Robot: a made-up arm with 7 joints.
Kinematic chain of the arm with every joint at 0, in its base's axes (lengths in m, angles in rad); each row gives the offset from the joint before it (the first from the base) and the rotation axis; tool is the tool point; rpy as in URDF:
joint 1: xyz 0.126 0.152 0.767 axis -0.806 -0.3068 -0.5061
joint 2: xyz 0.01 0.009 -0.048 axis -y
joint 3: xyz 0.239 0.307 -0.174 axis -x
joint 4: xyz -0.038 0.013 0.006 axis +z
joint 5: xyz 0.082 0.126 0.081 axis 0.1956 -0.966 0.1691
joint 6: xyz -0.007 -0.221 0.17 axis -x
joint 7: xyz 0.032 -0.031 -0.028 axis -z
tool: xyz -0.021 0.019 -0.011 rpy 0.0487 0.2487 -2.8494
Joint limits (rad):
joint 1: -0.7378..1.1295
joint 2: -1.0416..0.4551
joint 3: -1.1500..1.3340
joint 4: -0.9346..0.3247
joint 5: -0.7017..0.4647
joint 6: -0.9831..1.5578
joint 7: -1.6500..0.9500
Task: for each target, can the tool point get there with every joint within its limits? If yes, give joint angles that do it. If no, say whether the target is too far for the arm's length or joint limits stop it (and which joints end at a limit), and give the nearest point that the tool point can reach.
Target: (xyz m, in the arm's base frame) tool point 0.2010 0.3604 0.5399
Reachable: yes | joints -0.5738 -0.5654 -0.7804 -0.3091 -0.0874 0.2719 -0.6350
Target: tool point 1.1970 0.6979 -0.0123
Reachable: no: too far | nearest point 0.6923 0.4424 0.3361 | short by 0.664 m
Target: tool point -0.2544 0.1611 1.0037
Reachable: no: joint limits stop it (at a limit: joint 1, joint 2, joint 4, joint 5, joint 7) | nearest point 0.1097 0.3360 0.9890 | short by 0.404 m
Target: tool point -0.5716 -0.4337 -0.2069
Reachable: no: too far | nearest point 0.0783 -0.0567 0.4181 | short by 0.977 m
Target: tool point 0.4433 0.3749 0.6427
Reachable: yes | joints 0.7280 -0.0552 0.6597 -0.8211 0.2095 -0.3396 0.0588
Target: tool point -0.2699 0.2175 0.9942
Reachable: no: joint limits stop it (at a limit: joint 1, joint 2, joint 4, joint 5, joint 7) | nearest point 0.1021 0.3543 1.0037 | short by 0.397 m
